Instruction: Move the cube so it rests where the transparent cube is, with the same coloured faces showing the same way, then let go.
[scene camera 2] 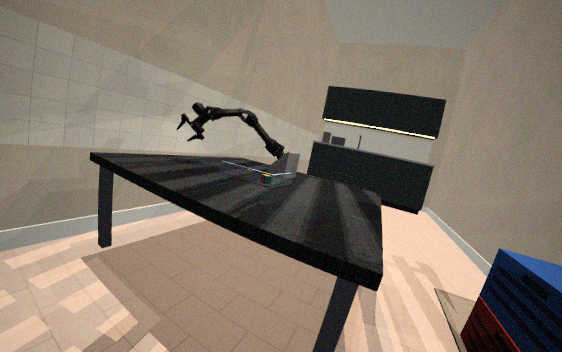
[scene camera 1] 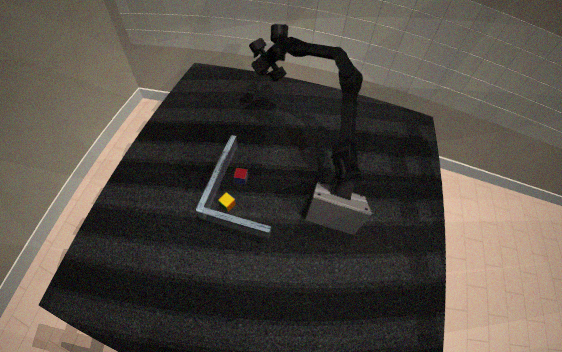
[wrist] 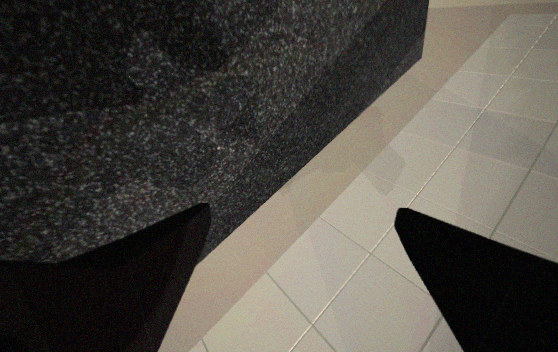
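Pixels of known places: gripper, fingertip midpoint: point(scene camera 2: 181, 135) point(wrist: 303, 214); arm's base, link origin: point(scene camera 2: 283, 160) point(scene camera 1: 340, 194).
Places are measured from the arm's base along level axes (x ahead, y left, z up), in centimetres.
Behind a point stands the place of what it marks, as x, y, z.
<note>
A cube with a yellow top and orange and green sides point(scene camera 1: 226, 201) point(scene camera 2: 266, 178) sits inside the corner of a pale L-shaped wall. A second cube with a red top and a dark blue side point(scene camera 1: 240, 174) point(scene camera 2: 250, 172) sits a little apart from it, beside the wall's longer arm. It looks dimmer; which cube is the transparent one is hard to tell. My gripper point(scene camera 1: 266, 60) {46.8, -45.9, 3.8} point(scene camera 2: 183, 134) {46.8, -45.9, 3.8} point(wrist: 303, 214) {46.8, -45.9, 3.8} is open and empty, high above the table's far edge and well away from both cubes. Neither cube shows in the wrist view.
The L-shaped wall point(scene camera 1: 217, 173) {40.0, 5.5, -4.6} point(scene camera 2: 282, 180) {29.1, 19.2, -7.7} borders the cubes on two sides. The arm's grey base block point(scene camera 1: 334, 212) {0.3, 7.0, 0.9} point(scene camera 2: 290, 165) {1.8, 7.1, -2.0} stands on the dark striped table point(scene camera 1: 240, 295) {17.2, 37.8, -10.6} point(scene camera 2: 310, 210) {52.5, 46.2, -10.5}, across from the wall's corner. The table's edge and tiled wall show beneath the fingers in the wrist view.
</note>
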